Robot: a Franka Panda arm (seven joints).
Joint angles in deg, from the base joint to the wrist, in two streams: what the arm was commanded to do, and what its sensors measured. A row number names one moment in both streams.
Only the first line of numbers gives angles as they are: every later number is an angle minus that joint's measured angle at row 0.
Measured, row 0:
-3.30 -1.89 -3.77 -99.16 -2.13 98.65 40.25
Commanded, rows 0 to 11:
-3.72 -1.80 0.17 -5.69 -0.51 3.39 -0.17
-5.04 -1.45 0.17 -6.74 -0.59 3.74 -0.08
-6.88 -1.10 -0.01 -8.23 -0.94 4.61 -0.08
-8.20 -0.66 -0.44 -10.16 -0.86 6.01 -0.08
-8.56 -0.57 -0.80 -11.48 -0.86 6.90 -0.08
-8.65 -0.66 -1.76 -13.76 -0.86 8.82 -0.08
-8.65 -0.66 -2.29 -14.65 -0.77 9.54 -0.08
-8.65 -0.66 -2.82 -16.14 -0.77 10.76 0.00
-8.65 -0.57 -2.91 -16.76 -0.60 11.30 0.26
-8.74 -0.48 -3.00 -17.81 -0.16 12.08 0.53
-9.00 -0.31 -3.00 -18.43 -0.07 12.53 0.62
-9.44 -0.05 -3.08 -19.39 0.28 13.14 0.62
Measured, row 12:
-8.95 0.68 -3.19 -15.65 -0.18 10.43 -0.15
